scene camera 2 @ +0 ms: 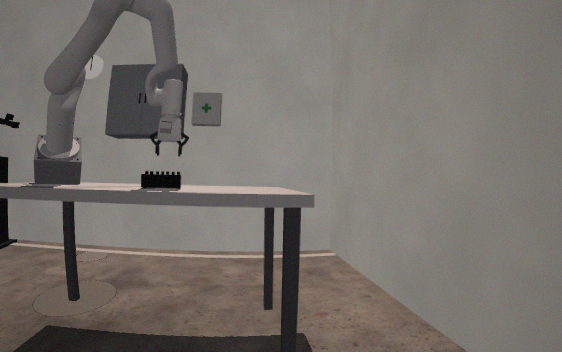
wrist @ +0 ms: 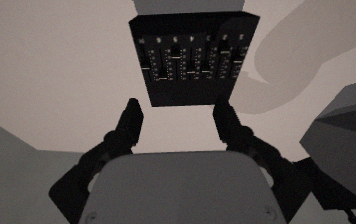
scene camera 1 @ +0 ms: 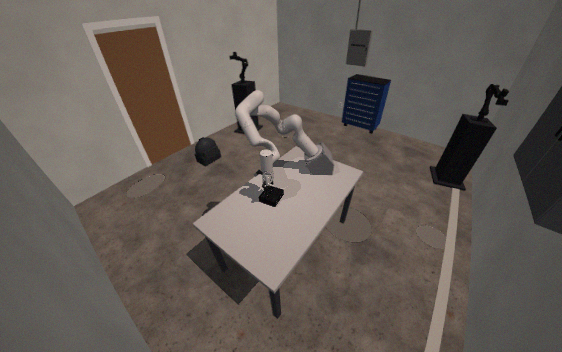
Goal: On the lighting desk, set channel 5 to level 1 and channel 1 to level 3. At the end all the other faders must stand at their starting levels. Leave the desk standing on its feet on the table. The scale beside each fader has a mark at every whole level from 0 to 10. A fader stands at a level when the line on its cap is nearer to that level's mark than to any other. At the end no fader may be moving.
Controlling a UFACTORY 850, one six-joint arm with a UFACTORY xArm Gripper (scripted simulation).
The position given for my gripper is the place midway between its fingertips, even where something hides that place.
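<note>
You can see my gripper point(scene camera 2: 168, 155) from here, and the wrist view gives you my gripper point(wrist: 177, 105) as well.
</note>
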